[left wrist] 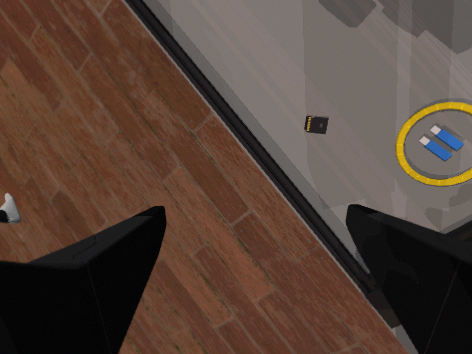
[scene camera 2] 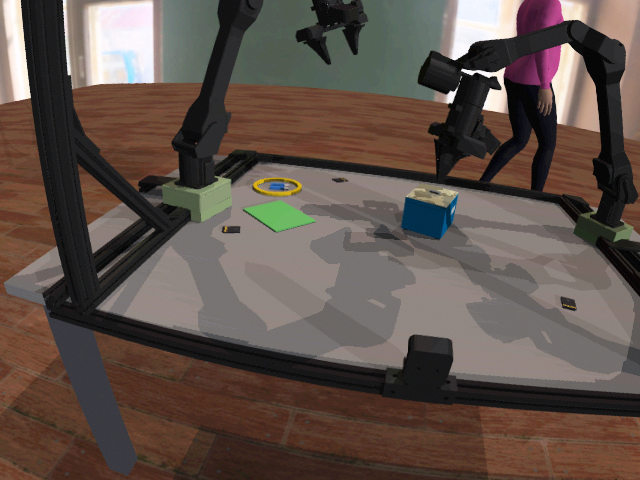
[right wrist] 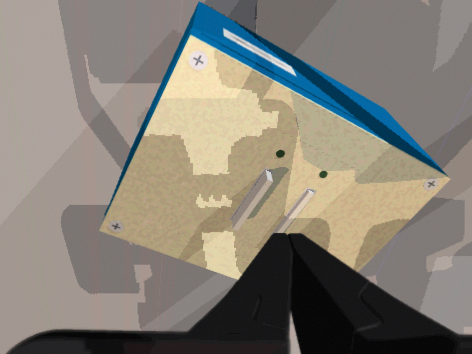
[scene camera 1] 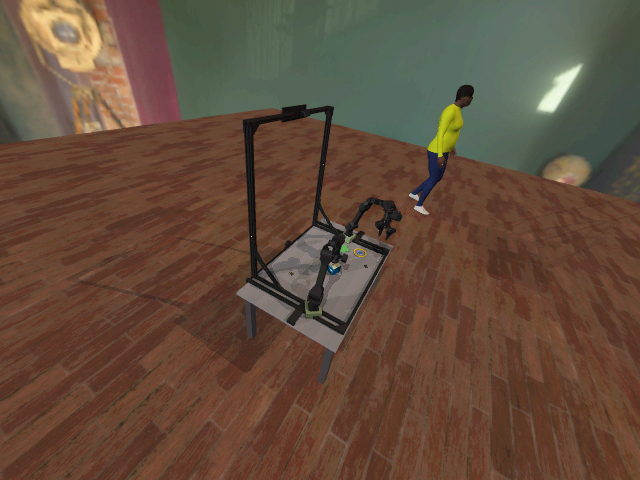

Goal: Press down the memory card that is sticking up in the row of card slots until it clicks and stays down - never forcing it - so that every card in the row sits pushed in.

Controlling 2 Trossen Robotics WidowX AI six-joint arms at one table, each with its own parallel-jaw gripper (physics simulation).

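Frame: origin at the left arm's base, x ahead, y left, z up, level; centimetres.
Seen in the pictures: left gripper, fingertip midpoint: (left wrist: 256, 214) (scene camera 2: 342, 59) (scene camera 1: 382, 238); right gripper, fingertip midpoint: (scene camera 2: 439, 180) (right wrist: 286, 247); left arm's base, origin of the base link: (scene camera 2: 196, 182) (scene camera 1: 348, 234); right arm's base, origin of the base link: (scene camera 2: 606, 220) (scene camera 1: 313, 307).
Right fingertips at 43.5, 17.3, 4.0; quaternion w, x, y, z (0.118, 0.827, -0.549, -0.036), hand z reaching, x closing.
Offsets run from my right fingertips to a thing's top centre, as dx, dy, dz. Level surfaces: height alone.
A blue box @(-0.7, -0.3, -3.1) (scene camera 1: 333, 270) (scene camera 2: 424, 215) with a cream top @(dz -3.0) (right wrist: 165, 165) stands on the table. Two card slots show in its top in the right wrist view. The card on the left (right wrist: 251, 200) sticks up higher than the card on the right (right wrist: 297, 209). My right gripper (scene camera 2: 440, 177) (right wrist: 285, 247) is shut and empty, pointing down above the box. In the right wrist view its tips cover the near end of the card on the right; I cannot tell if they touch. My left gripper (scene camera 1: 385, 236) (scene camera 2: 341, 57) (left wrist: 256, 214) is open and empty, high beyond the table's edge.
A yellow ring (scene camera 2: 254, 189) (left wrist: 400, 148) surrounds two blue sticks. A green sheet @(-27.8, -11.8, -9.4) (scene camera 2: 279, 215) lies near it. Loose dark cards @(-31.9, -21.9, -9.5) (scene camera 2: 231, 229) @(-25.7, +15.5, -9.5) (scene camera 2: 339, 179) @(+26.6, -17.4, -9.5) (scene camera 2: 568, 303) lie on the table. A black rail frame (scene camera 2: 232, 355) edges the table, with a black block (scene camera 2: 428, 359) on it.
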